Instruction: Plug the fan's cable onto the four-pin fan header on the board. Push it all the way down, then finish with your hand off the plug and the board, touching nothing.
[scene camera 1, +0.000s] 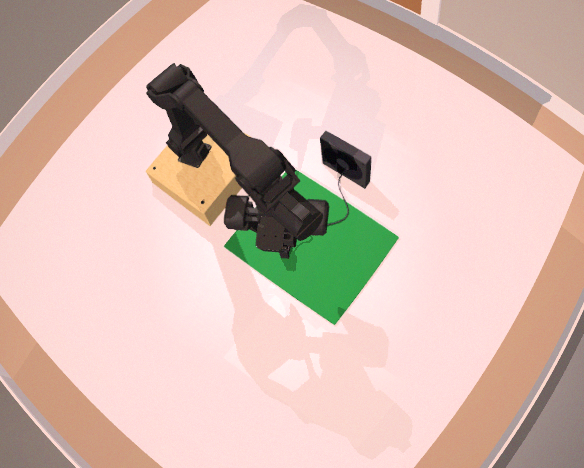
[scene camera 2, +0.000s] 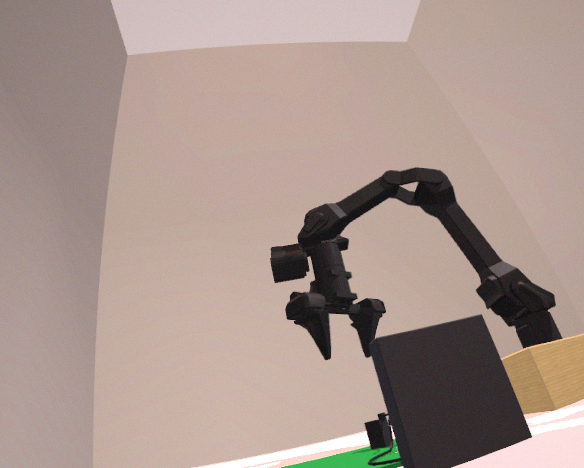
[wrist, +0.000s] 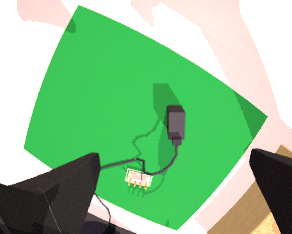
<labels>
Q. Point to my gripper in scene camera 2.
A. At 349, 358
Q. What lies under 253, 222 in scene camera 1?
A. My gripper.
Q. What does my gripper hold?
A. Nothing.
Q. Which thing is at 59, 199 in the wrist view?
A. My gripper.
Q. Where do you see a fan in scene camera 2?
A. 446, 390
</labels>
